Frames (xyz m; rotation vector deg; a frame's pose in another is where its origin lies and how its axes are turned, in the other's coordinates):
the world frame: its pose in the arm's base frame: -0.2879 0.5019 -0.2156 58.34 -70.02 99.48
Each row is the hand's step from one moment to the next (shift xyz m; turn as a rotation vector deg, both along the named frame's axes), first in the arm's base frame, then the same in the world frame.
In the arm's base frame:
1: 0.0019 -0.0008 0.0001 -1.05 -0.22 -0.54
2: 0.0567 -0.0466 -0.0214 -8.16 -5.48 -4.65
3: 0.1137 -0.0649 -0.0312 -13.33 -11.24 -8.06
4: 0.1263 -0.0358 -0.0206 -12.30 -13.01 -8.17
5: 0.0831 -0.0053 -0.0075 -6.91 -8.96 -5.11
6: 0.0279 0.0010 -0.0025 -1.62 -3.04 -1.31
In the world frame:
1: -0.0008 -0.0016 0.0011 -0.12 1.19 -0.09
2: -0.0479 -0.0324 0.0500 -1.84 10.35 2.79
3: -0.0815 -0.0761 0.0754 -3.75 17.63 6.64
4: -0.0726 -0.0983 0.0521 -4.50 17.17 8.50
5: -0.0397 -0.0713 0.0181 -3.23 10.23 6.24
6: -0.0129 -0.0246 0.0034 -0.99 2.67 2.34

